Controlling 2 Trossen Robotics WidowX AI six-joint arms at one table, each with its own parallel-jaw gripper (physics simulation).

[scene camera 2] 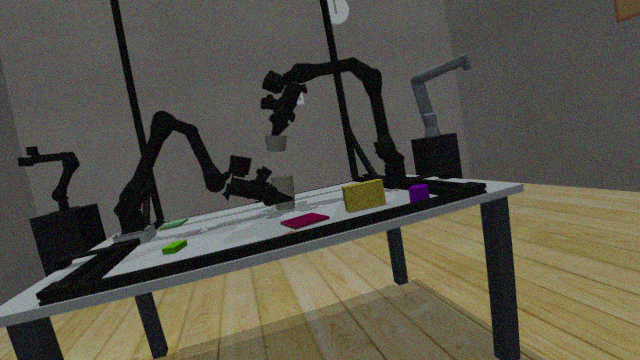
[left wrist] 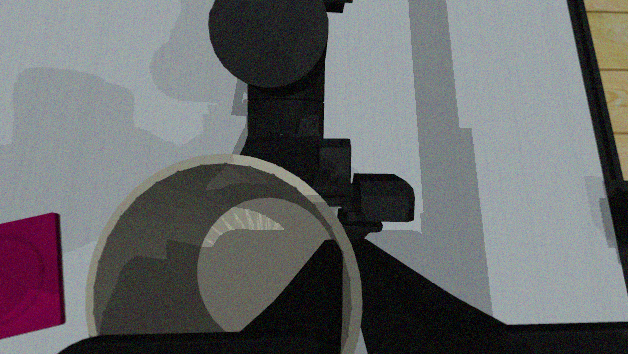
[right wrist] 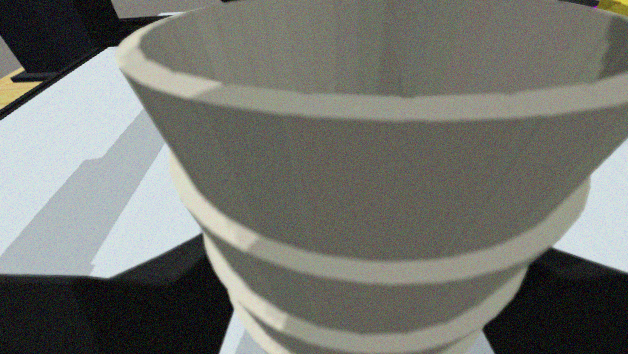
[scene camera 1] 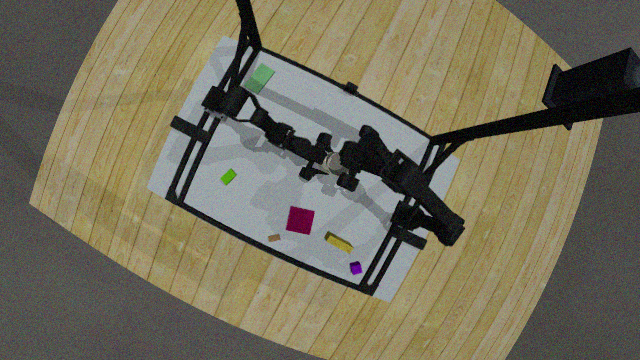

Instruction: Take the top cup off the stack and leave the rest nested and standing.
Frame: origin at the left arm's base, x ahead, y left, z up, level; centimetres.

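Where they show: left gripper, fingertip midpoint: (left wrist: 344, 253); right gripper, fingertip midpoint: (scene camera 2: 291, 197); left arm's base, origin of the base link: (scene camera 2: 396, 179) (scene camera 1: 405, 215); right arm's base, origin of the base link: (scene camera 2: 134, 230).
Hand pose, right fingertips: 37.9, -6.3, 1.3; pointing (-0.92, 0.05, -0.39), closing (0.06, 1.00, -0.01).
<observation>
Things, the pixels of their top centre, and the offset from my right fingertips, as dx, dy, dz. "*": a spot on its surface instead.
- top cup, middle of its top: (left wrist: 225, 279) (scene camera 1: 339, 162) (scene camera 2: 274, 133) +1.4, +0.1, +22.5
- magenta square, surface spot: (scene camera 2: 305, 220) (scene camera 1: 297, 225) * +2.8, +27.2, -2.7
- yellow block, middle of its top: (scene camera 2: 361, 182) (scene camera 1: 340, 244) -14.8, +26.9, +3.5
- purple cube, middle of its top: (scene camera 2: 418, 186) (scene camera 1: 356, 269) -27.0, +35.0, +0.5
- small tan block, middle of its top: (scene camera 1: 274, 238) +9.5, +36.1, -2.7
- lime block, middle of its top: (scene camera 2: 174, 244) (scene camera 1: 228, 176) +36.1, +20.6, -2.0
- pale green slab, middle of its top: (scene camera 2: 174, 222) (scene camera 1: 259, 78) +41.7, -21.2, -2.5
The top cup (scene camera 1: 334, 162) (scene camera 2: 276, 144) (left wrist: 150, 210), beige-grey, hangs upright in the air, clear above the stack in scene camera 2. My left gripper (scene camera 2: 276, 134) is shut on its wall at the rim, one finger inside and one outside. The remaining stack of nested cups (scene camera 2: 286, 186) (right wrist: 390, 185) stands upright on the table, several rims showing in the right wrist view. My right gripper (scene camera 2: 286, 201) (right wrist: 344, 220) is shut on the stack low down, a finger on each side. The stack's base is hidden in the right wrist view.
A magenta square (scene camera 1: 300, 220) (scene camera 2: 305, 220), a yellow block (scene camera 1: 339, 243) (scene camera 2: 364, 195), a purple cube (scene camera 1: 355, 268) (scene camera 2: 419, 193) and a small tan block (scene camera 1: 274, 237) lie nearer the front. A lime block (scene camera 1: 228, 176) (scene camera 2: 174, 246) and a pale green slab (scene camera 1: 259, 78) (scene camera 2: 174, 224) lie at left.
</observation>
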